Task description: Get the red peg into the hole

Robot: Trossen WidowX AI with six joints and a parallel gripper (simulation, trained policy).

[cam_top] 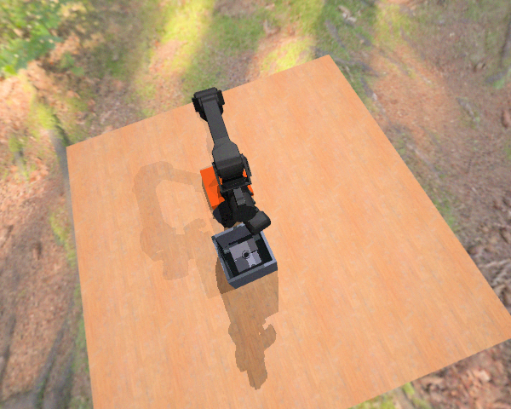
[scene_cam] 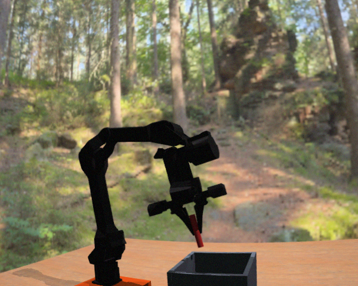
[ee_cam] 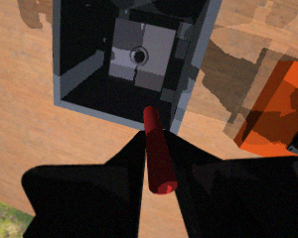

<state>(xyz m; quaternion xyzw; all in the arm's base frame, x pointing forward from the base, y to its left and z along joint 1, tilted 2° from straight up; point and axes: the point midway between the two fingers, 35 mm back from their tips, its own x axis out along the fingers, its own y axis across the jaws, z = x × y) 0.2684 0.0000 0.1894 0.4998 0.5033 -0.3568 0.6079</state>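
The grey plate lies 14 cm below my gripper tip, 6 cm ahead of it and 5 cm to the right of it. From my gripper tip the other things lie so: red peg (1 cm above).
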